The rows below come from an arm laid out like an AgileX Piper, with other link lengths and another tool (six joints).
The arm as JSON. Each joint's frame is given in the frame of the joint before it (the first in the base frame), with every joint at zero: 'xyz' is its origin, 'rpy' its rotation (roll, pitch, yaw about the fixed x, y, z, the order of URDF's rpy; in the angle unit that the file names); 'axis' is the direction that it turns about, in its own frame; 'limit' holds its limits. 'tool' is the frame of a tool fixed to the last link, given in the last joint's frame.
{
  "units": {
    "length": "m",
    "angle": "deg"
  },
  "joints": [
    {
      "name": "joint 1",
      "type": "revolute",
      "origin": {
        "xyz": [
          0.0,
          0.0,
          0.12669
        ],
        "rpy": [
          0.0,
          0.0,
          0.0
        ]
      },
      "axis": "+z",
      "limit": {
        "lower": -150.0,
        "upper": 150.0
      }
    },
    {
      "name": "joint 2",
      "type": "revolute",
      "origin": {
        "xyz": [
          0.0,
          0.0,
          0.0
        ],
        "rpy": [
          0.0,
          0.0,
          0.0
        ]
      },
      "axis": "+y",
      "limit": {
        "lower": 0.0,
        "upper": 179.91
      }
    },
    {
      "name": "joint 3",
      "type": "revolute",
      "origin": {
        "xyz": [
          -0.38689,
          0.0,
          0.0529
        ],
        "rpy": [
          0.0,
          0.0,
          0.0
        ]
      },
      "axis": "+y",
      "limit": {
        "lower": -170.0,
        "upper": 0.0
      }
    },
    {
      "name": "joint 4",
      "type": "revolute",
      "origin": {
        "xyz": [
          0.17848,
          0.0,
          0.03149
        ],
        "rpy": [
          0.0,
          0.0,
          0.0
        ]
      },
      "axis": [
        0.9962,
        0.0,
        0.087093
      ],
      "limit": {
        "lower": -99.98,
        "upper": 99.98
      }
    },
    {
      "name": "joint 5",
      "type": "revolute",
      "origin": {
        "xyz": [
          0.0,
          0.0,
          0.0
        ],
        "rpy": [
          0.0,
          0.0,
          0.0
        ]
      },
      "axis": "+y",
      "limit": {
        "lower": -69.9,
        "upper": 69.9
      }
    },
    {
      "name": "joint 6",
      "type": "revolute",
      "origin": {
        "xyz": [
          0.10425,
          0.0,
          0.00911
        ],
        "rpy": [
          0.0,
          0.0,
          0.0
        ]
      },
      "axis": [
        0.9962,
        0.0,
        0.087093
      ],
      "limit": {
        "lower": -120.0,
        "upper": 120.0
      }
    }
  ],
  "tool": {
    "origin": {
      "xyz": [
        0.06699,
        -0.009,
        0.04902
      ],
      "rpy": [
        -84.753,
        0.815,
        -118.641
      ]
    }
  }
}
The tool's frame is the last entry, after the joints.
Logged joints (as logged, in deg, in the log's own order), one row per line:
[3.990, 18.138, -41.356, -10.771, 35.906, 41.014]
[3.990, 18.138, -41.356, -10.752, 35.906, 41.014]
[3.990, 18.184, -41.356, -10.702, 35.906, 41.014]
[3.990, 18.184, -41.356, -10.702, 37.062, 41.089]
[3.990, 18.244, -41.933, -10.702, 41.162, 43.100]
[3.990, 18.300, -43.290, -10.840, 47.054, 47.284]
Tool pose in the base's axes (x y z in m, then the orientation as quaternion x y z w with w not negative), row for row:
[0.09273, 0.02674, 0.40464, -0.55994, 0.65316, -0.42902, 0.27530]
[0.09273, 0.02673, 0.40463, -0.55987, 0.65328, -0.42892, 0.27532]
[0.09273, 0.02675, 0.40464, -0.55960, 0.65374, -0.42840, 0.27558]
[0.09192, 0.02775, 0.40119, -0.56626, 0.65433, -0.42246, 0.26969]
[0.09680, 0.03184, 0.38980, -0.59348, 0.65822, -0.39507, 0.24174]
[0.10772, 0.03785, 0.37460, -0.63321, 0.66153, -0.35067, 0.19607]
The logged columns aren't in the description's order. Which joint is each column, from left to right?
Columns, left to right: joint 1, joint 4, joint 3, joint 6, joint 5, joint 2.
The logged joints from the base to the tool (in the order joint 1, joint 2, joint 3, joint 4, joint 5, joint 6), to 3 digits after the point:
[3.990, 41.014, -41.356, 18.138, 35.906, -10.771]
[3.990, 41.014, -41.356, 18.138, 35.906, -10.752]
[3.990, 41.014, -41.356, 18.184, 35.906, -10.702]
[3.990, 41.089, -41.356, 18.184, 37.062, -10.702]
[3.990, 43.100, -41.933, 18.244, 41.162, -10.702]
[3.990, 47.284, -43.290, 18.300, 47.054, -10.840]

